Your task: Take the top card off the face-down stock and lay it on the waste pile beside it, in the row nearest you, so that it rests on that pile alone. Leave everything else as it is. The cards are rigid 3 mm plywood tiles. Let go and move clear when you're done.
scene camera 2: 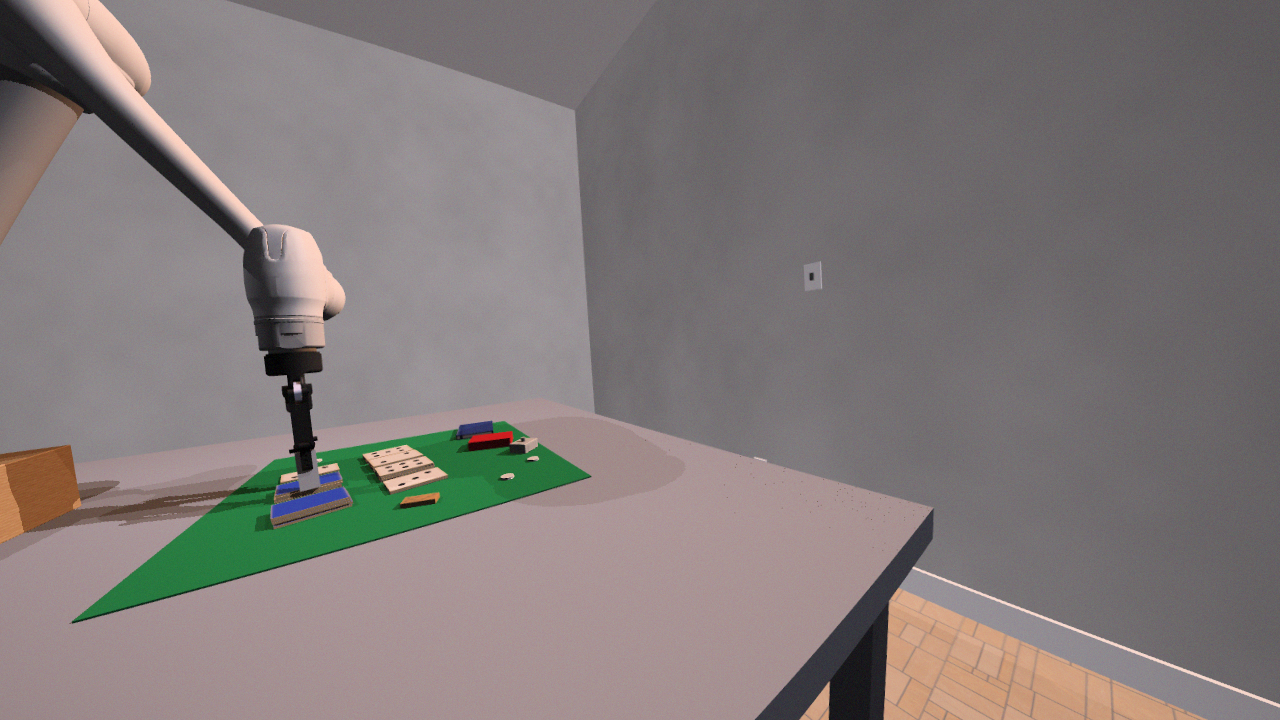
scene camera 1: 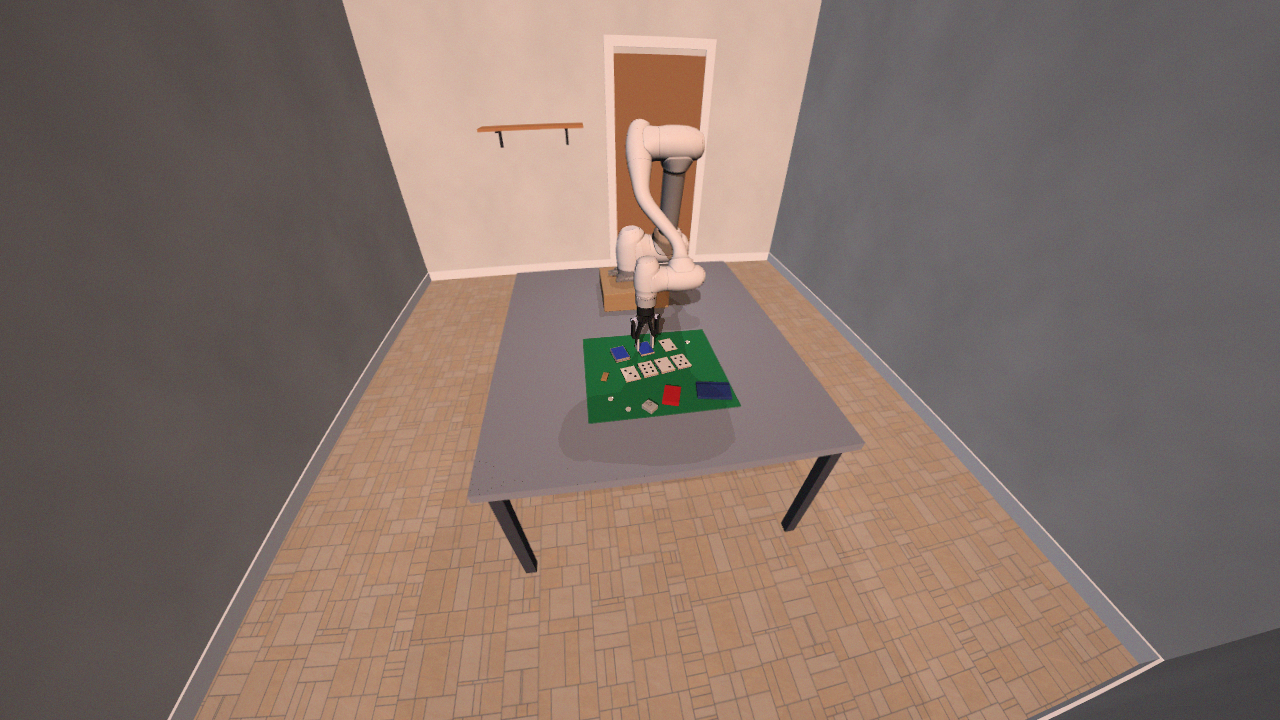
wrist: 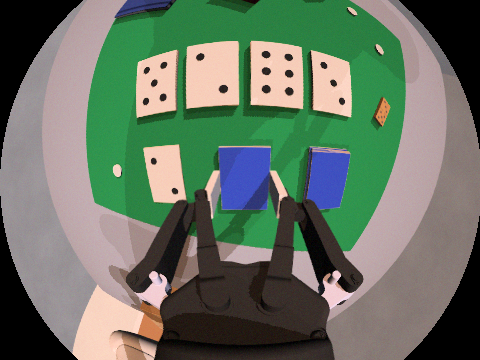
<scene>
In view: the gripper (scene camera 2: 309, 483) and a green mat (wrist: 114, 135).
The gripper also shows in the wrist view (wrist: 244, 180).
</scene>
